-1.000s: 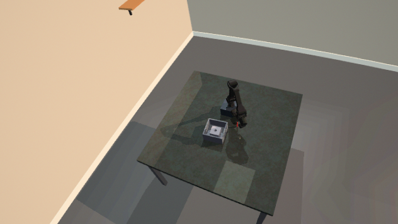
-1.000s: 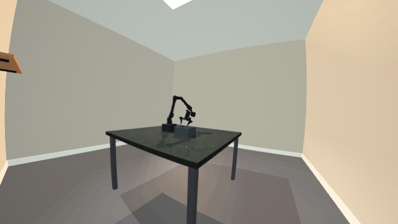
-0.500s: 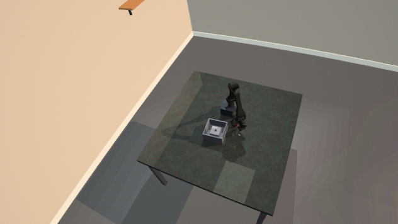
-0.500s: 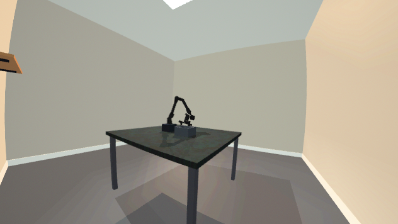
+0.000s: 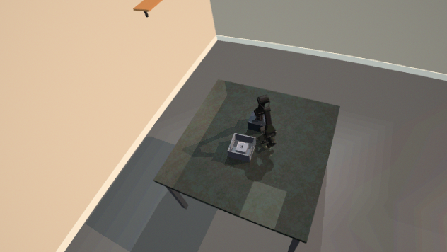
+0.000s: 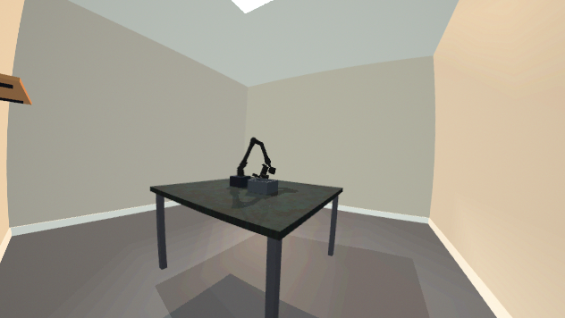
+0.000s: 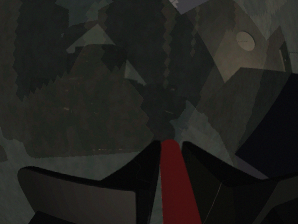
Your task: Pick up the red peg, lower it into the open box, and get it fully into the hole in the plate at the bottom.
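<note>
The light plate lies 16 cm ahead of my gripper tip, 15 cm to the right of it and 4 cm above it. The rest, counted from my gripper tip: red peg: 3 cm above, 1 cm to the left; grey box: 16 cm ahead, 15 cm to the right, 2 cm above.
</note>
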